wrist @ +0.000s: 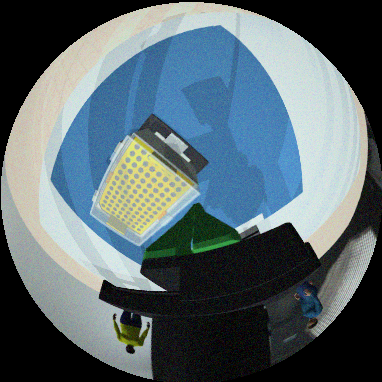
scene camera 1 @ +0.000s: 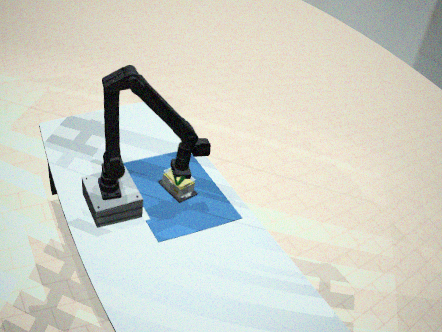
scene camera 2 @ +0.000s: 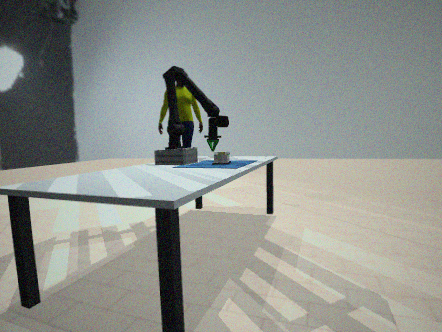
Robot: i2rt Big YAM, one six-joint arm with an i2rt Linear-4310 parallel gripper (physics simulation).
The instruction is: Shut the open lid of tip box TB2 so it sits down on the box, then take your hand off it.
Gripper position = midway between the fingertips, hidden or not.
Note:
My gripper (wrist: 197,207) is shut and holds nothing. I also see a lid (wrist: 141,191).

